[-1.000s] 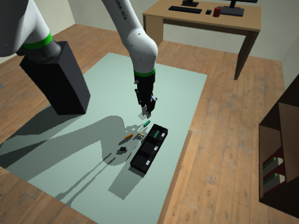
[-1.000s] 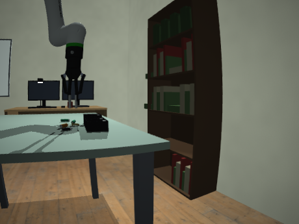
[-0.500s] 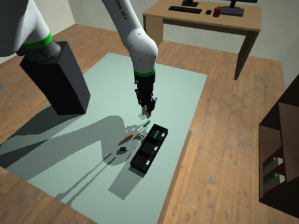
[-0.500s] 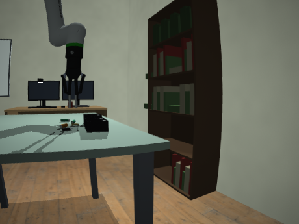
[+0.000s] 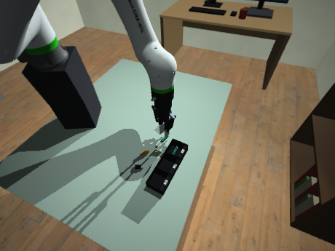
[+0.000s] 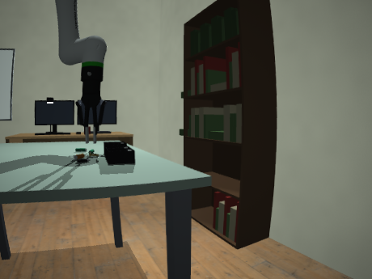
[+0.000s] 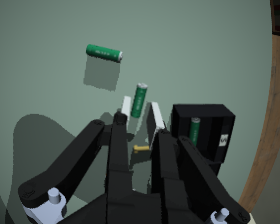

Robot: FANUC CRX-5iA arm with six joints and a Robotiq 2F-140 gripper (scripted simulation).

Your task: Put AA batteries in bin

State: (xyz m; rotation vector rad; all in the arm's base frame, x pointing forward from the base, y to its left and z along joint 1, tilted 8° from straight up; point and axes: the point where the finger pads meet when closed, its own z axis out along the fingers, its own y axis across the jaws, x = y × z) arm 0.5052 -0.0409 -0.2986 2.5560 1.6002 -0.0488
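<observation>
Right now the small yellow piece is 20 mm behind my hand, 80 mm to the right of it and 70 mm below it. Round my hand: orange battery (70 mm behind, 110 mm to the right, 70 mm below); then small dark piece (70 mm behind, 190 mm to the right, 70 mm below).
</observation>
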